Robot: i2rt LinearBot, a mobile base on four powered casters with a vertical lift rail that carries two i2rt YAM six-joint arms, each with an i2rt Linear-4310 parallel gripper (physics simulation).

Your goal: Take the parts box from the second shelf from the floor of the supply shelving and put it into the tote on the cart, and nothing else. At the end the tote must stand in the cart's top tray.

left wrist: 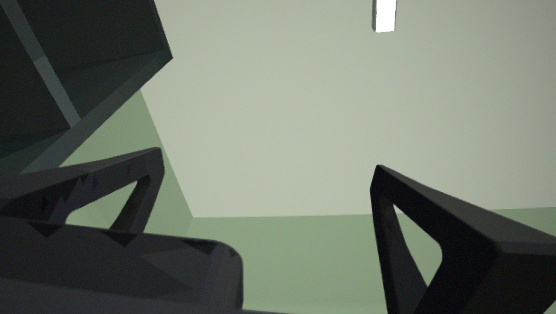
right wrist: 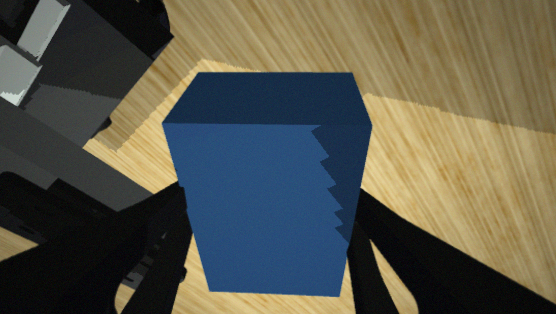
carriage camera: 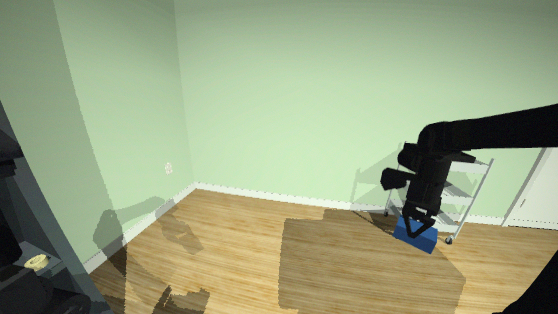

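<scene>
The blue parts box is held between the fingers of my right gripper, above the floor. My left gripper is open, with the ceiling and wall between its fingertips. The white cart stands near the wall at the right of the carriage view, partly hidden behind my right arm. No tote can be made out on its top tray. The dark supply shelving shows in part at the left of the carriage and left wrist views.
A cream ring-shaped roll lies on a shelf at the far left. Green walls meet in a corner behind the wood floor. A white door is at the far right. Part of the robot's base shows at the left of the right wrist view.
</scene>
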